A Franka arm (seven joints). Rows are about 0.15 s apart.
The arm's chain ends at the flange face. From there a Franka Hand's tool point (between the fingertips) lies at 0.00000 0.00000 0.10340 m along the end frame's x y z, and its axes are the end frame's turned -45 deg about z.
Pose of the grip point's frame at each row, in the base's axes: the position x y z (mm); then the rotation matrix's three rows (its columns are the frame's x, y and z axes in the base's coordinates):
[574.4 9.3 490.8], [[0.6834 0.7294 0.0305], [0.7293 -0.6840 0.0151], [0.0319 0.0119 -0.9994]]
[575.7 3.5 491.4], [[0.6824 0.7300 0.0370], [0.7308 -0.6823 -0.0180], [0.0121 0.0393 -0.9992]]
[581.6 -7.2 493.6], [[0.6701 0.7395 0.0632], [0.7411 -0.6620 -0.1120], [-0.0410 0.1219 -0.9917]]
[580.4 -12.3 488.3], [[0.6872 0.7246 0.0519], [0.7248 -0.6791 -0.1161], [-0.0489 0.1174 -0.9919]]
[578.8 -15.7 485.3], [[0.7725 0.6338 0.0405], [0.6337 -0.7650 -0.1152], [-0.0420 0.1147 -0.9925]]
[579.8 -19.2 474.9], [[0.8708 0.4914 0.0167], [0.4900 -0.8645 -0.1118], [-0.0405 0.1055 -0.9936]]
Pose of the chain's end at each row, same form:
[571.2 7.7 594.1], [[0.9990 0.0325 0.0305], [0.0320 -0.9994 0.0151], [0.0310 -0.0141 -0.9994]]
[571.9 5.4 594.7], [[0.9987 0.0337 0.0370], [0.0343 -0.9992 -0.0180], [0.0363 0.0192 -0.9992]]
[575.1 4.4 596.1], [[0.9967 0.0491 0.0632], [0.0559 -0.9921 -0.1120], [0.0572 0.1152 -0.9917]]
[575.0 -0.3 590.9], [[0.9983 0.0264 0.0519], [0.0323 -0.9927 -0.1161], [0.0484 0.1176 -0.9919]]
[574.6 -3.8 587.9], [[0.9944 -0.0981 0.0405], [-0.0928 -0.9890 -0.1152], [0.0514 0.1108 -0.9925]]
[578.1 -7.6 577.6], [[0.9632 -0.2683 0.0167], [-0.2648 -0.9578 -0.1118], [0.0460 0.1032 -0.9936]]

